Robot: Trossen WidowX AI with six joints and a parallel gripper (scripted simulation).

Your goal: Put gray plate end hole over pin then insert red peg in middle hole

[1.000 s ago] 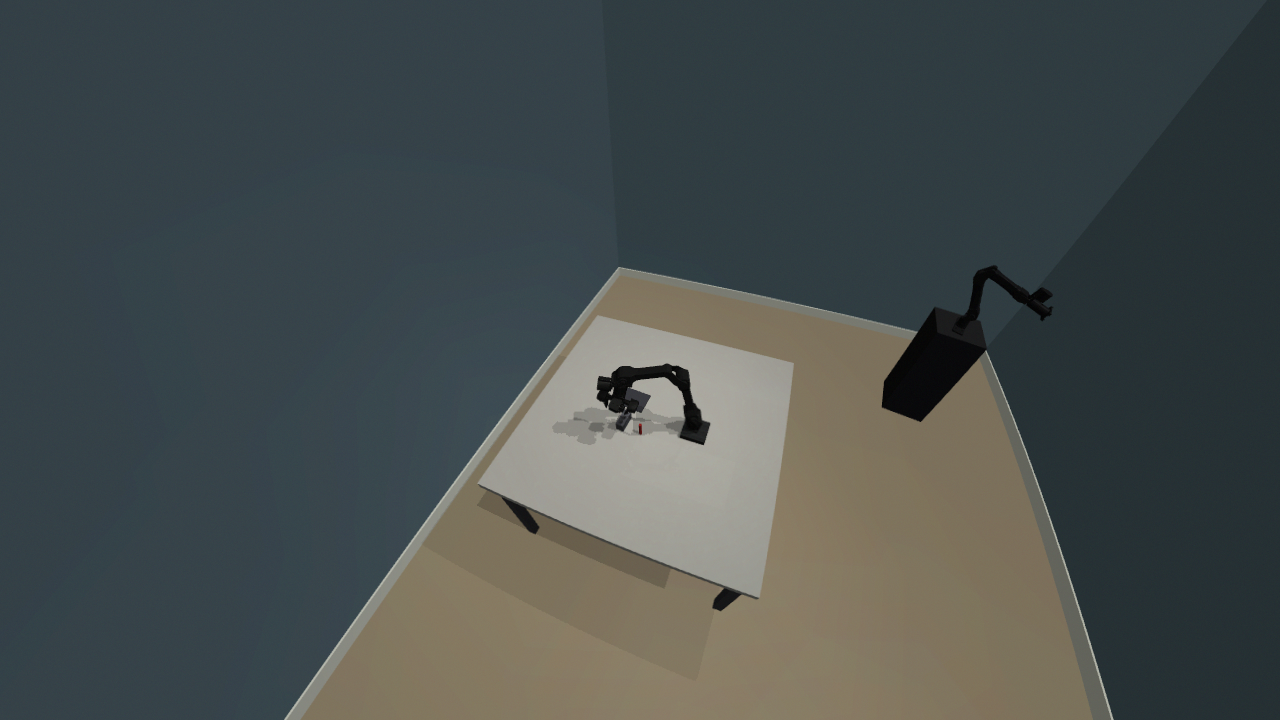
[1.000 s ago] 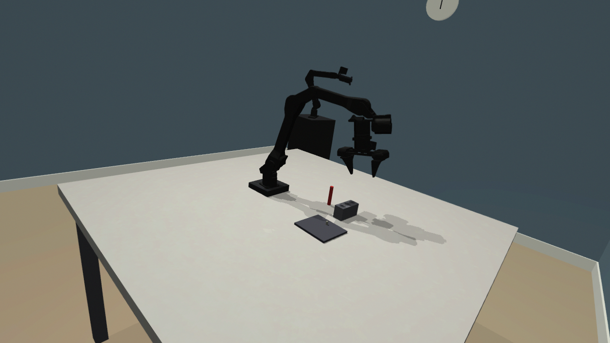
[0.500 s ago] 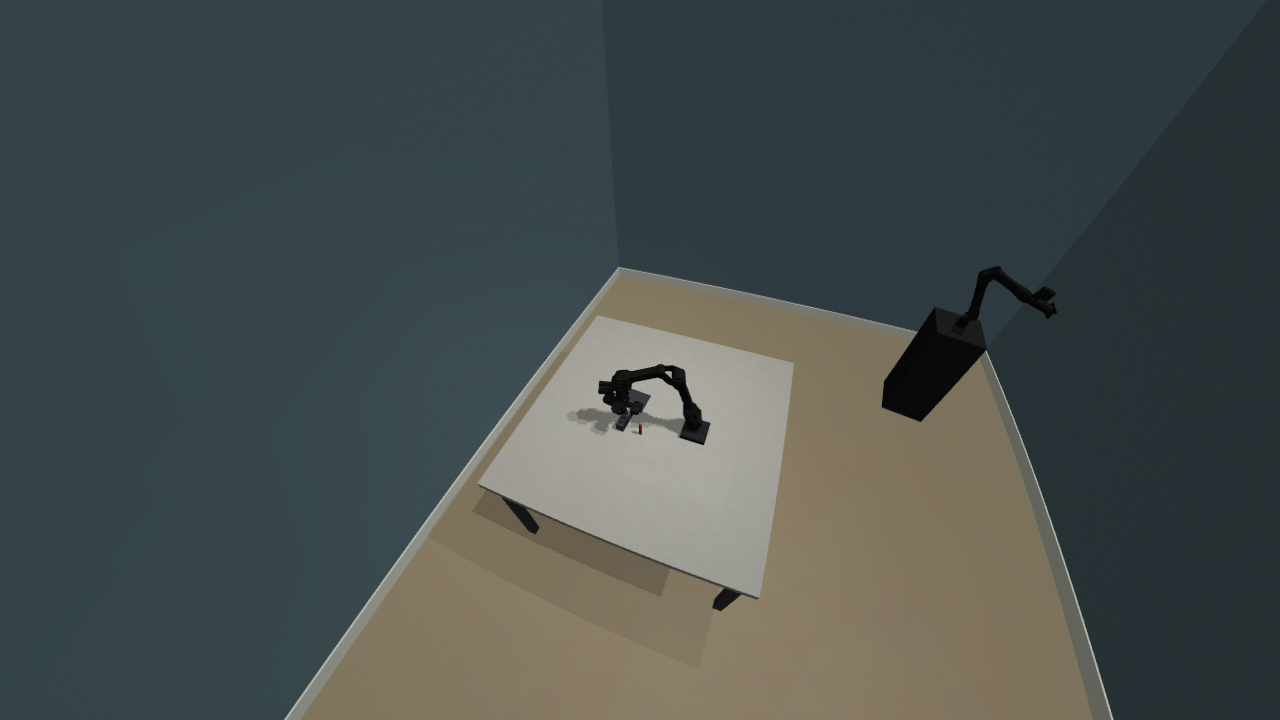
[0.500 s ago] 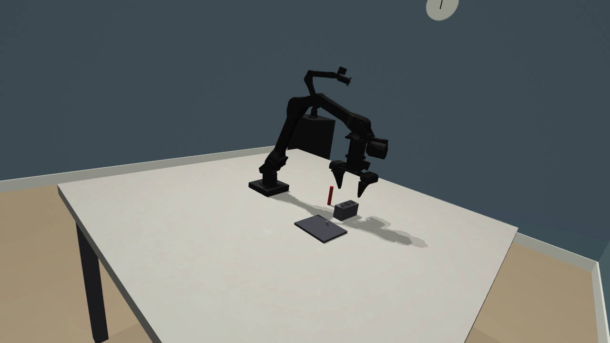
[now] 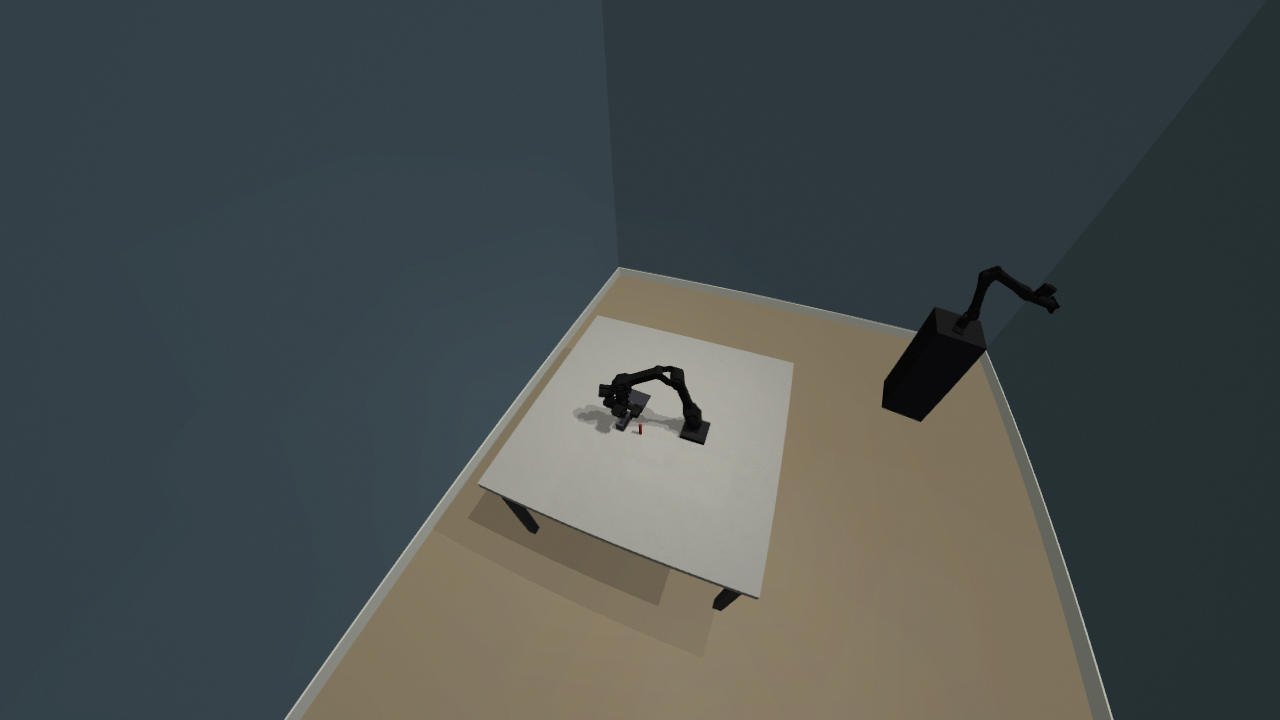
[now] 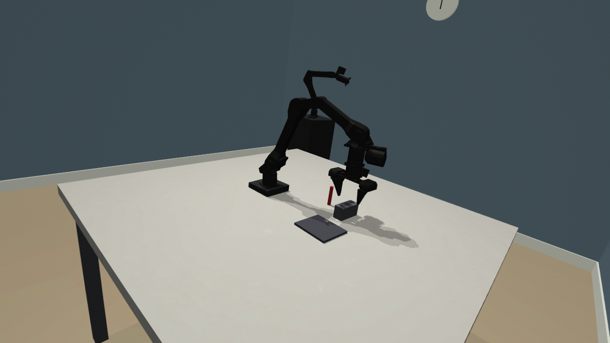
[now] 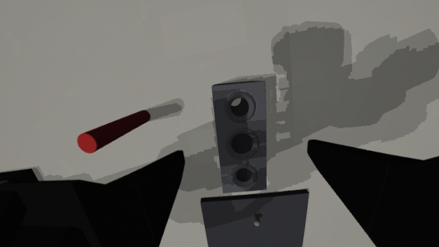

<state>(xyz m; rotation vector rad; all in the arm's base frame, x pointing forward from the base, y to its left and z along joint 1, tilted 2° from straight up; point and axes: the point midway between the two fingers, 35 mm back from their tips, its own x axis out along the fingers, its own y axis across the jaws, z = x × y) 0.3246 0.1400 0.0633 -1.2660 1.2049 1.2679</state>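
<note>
My gripper tip is 30 mm above the gray plate. Round my gripper tip: red peg (100 mm behind, 10 mm to the left, 30 mm below); dark base (30 mm ahead, 140 mm to the right, 60 mm below).
</note>
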